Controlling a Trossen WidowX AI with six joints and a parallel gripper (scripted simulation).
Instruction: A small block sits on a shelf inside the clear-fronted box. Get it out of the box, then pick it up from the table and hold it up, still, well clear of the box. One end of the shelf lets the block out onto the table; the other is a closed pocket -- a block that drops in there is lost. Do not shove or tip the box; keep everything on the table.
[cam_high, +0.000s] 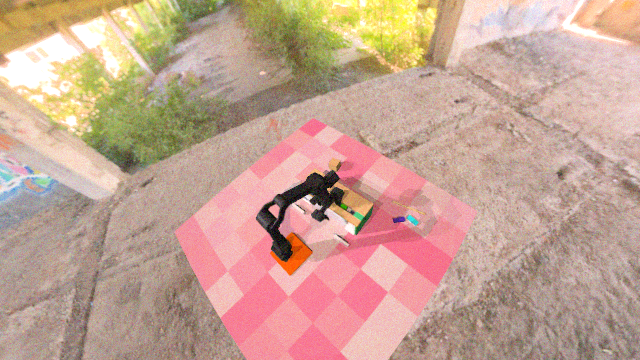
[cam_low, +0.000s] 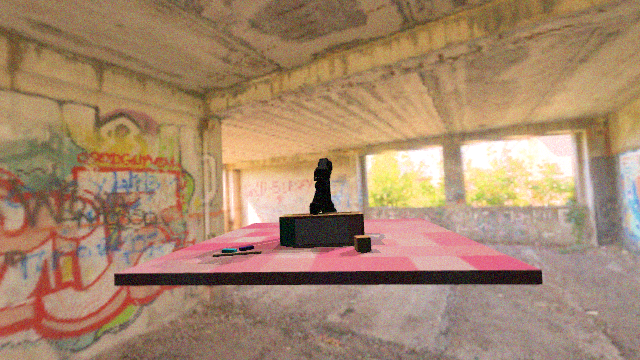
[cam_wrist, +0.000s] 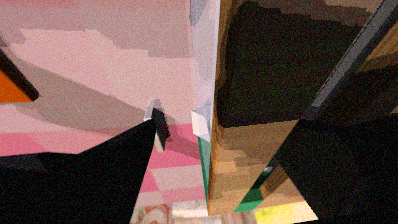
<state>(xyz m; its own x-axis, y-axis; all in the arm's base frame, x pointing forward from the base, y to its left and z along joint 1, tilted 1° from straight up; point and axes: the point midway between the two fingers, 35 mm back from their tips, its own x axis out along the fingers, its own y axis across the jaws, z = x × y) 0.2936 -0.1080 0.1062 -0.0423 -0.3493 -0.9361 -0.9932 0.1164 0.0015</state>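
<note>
My gripper tip is 50 mm short of the green block and 30 mm to the left of it. Also, from my gripper tip: box 40 mm ahead, 50 mm to the left, 20 mm below; tan cube 310 mm ahead, 180 mm to the left, 60 mm below; purple piece 160 mm ahead, 300 mm to the right, 80 mm below.
</note>
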